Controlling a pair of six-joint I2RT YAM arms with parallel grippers.
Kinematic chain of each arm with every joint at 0, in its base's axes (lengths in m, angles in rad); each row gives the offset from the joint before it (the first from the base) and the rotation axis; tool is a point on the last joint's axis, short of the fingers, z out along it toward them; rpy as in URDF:
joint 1: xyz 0 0 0.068 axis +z
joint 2: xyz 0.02 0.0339 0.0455 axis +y
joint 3: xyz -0.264 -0.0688 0 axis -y
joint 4: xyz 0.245 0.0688 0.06 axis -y
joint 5: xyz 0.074 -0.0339 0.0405 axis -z
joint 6: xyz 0.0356 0 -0.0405 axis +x
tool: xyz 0 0 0 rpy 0 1.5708 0
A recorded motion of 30 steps. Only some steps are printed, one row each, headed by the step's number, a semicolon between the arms.
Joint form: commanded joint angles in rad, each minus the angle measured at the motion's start. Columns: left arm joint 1, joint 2, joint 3, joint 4, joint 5, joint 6; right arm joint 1, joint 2, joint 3, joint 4, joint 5, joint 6.
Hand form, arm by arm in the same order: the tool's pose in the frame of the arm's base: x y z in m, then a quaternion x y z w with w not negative. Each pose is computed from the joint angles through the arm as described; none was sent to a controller.
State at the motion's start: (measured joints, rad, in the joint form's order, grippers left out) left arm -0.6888 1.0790 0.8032 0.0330 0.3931 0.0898; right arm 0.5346 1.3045 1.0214 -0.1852 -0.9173 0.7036
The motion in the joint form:
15: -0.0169 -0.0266 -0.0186 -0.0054 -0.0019 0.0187; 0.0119 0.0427 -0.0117 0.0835 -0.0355 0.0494
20: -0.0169 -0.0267 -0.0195 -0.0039 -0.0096 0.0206; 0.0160 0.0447 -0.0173 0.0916 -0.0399 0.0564
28: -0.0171 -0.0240 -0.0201 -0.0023 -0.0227 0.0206; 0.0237 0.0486 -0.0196 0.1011 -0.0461 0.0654
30: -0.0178 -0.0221 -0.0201 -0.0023 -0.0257 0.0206; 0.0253 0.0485 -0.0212 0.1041 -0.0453 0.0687
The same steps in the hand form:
15: 0.1778 -0.1693 0.3104 0.41573 0.66116 -0.32427 0.53374; 0.2396 0.1797 0.3062 -0.16722 0.77151 0.59645 0.14512
20: 0.1780 -0.1692 0.3102 0.41442 0.66201 -0.32110 0.53563; 0.2391 0.1809 0.3045 -0.16734 0.77090 0.59829 0.14056
28: 0.1788 -0.1694 0.3095 0.41131 0.66495 -0.31644 0.53715; 0.2383 0.1833 0.3035 -0.16915 0.76925 0.60123 0.13475
30: 0.1791 -0.1697 0.3091 0.41090 0.66595 -0.31545 0.53681; 0.2380 0.1837 0.3033 -0.16862 0.76921 0.60159 0.13410

